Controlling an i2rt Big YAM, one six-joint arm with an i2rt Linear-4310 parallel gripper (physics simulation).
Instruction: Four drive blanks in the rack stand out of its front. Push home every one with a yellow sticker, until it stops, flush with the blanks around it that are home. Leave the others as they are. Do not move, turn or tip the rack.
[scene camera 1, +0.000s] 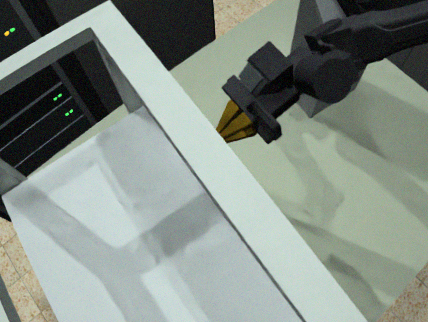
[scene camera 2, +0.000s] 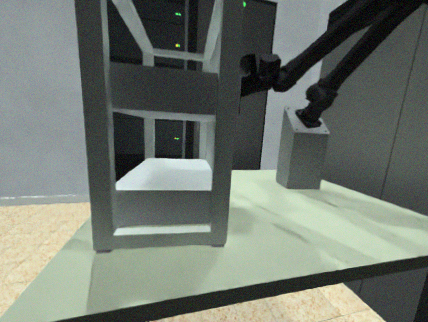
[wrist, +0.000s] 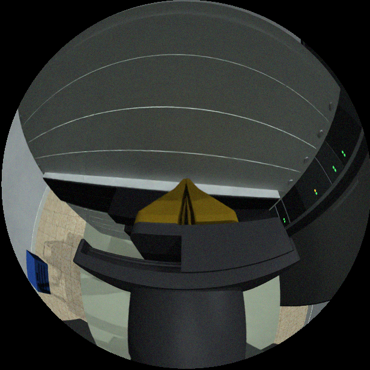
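Note:
The rack (scene camera 1: 212, 165) (scene camera 2: 227, 150) is a pale grey upright frame standing on the table. In the wrist view, wide grey panels with thin light seams fill the top, above a light edge (wrist: 100, 178) with a dark gap under it. My gripper (scene camera 1: 222, 136) (wrist: 185, 183) is shut and empty, its yellow fingers together. In the wrist view its tips overlap the light edge; in the first scene view they show beside the rack's long top beam. In the second scene view the rack post hides the fingertips. No yellow sticker can be made out; which blanks stand out cannot be told.
A white-topped box (scene camera 1: 95, 205) (scene camera 2: 170, 175) sits low inside the rack. The arm's grey pedestal (scene camera 2: 302, 160) stands on the table (scene camera 2: 280, 250), right of the rack. A black cabinet (scene camera 2: 257, 110) (wrist: 320, 250) stands behind. A blue object (wrist: 38, 272) shows at far left.

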